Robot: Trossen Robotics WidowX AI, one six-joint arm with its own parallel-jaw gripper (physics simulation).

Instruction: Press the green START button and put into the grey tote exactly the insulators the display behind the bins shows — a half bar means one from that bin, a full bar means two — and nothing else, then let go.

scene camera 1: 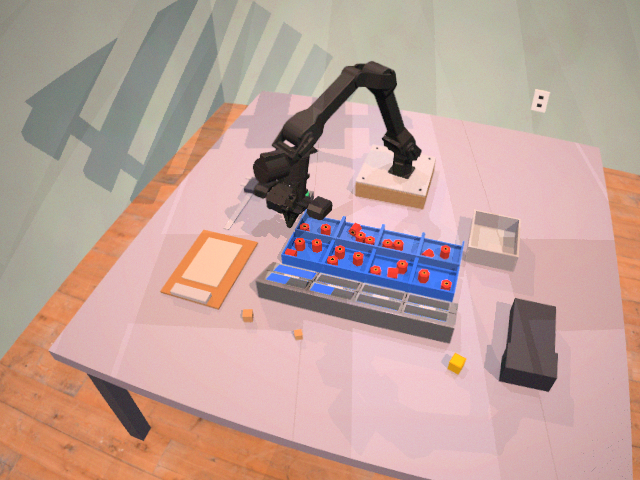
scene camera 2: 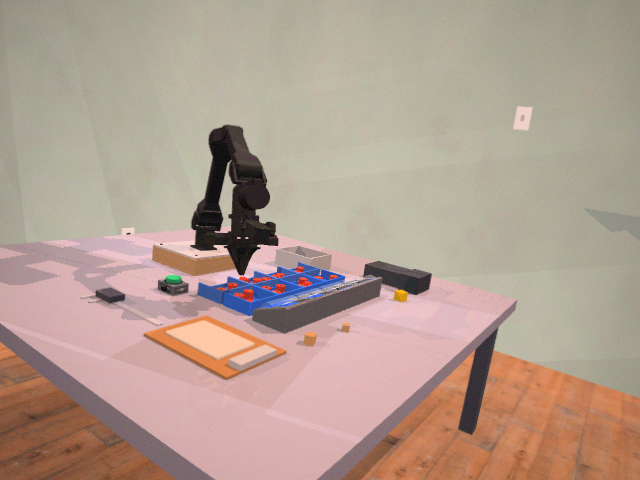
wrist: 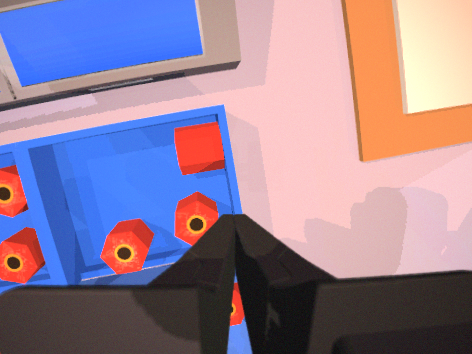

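My gripper (scene camera 1: 290, 223) (scene camera 2: 241, 272) (wrist: 233, 225) is shut and empty, above the left end of the blue bins (scene camera 1: 324, 264) (scene camera 2: 251, 306) (wrist: 223, 111). The front-left bin holds one lying red insulator (scene camera 1: 291, 252) (wrist: 200, 148) and two upright ones (wrist: 196, 224) (wrist: 124, 253). The back-left bin shows two insulators. The display (scene camera 1: 356, 312) (scene camera 2: 330, 307) (wrist: 220, 30) has a full blue bar at top left, and half bars at bottom left and bottom second from left; the others are grey. The grey tote (scene camera 1: 491, 256) (scene camera 2: 315, 259) shows no insulator in scene camera 1. The green button (scene camera 1: 308, 194) (scene camera 2: 173, 279) is mostly hidden by the arm in scene camera 1.
An orange clipboard (scene camera 1: 227, 283) (scene camera 2: 155, 334) (wrist: 377, 135) lies left of the bins. Small orange cubes (scene camera 1: 247, 315) (scene camera 1: 298, 334) and a yellow cube (scene camera 1: 456, 363) (scene camera 2: 400, 295) lie in front. A dark block (scene camera 1: 532, 341) (scene camera 2: 397, 276) stands at right. A caliper-like tool (scene camera 2: 110, 295) lies near the button.
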